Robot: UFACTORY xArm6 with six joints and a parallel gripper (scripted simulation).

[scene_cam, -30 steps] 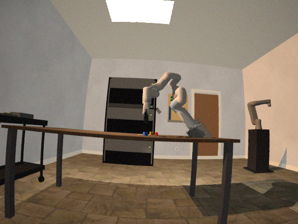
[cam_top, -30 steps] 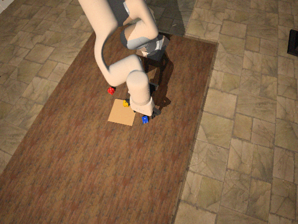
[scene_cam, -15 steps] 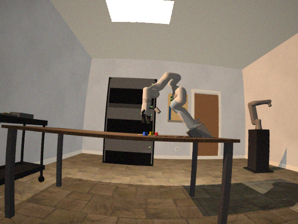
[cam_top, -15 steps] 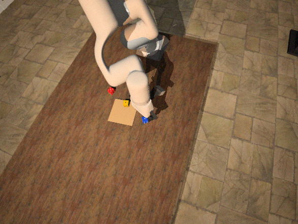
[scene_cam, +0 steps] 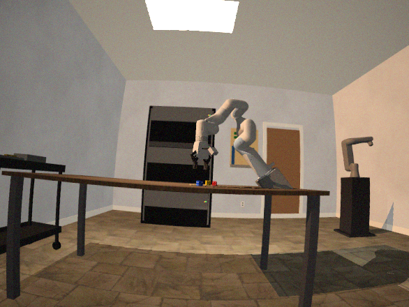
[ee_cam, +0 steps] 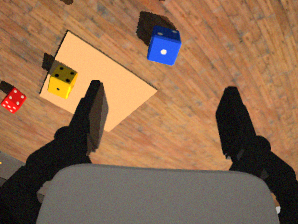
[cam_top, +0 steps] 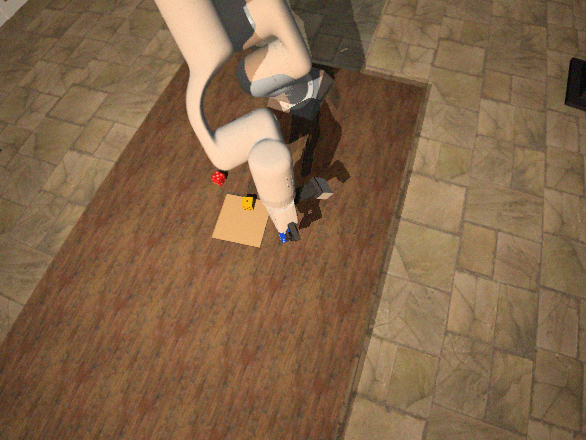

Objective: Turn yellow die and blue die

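Now: the blue die 9 cm below my hand. From my hand the other things lie so: yellow die: 14 cm to the right, 9 cm below, 4 cm behind; then red die: 26 cm to the right, 9 cm below, 8 cm behind; then tan mat: 14 cm to the right, 11 cm below, 1 cm ahead.
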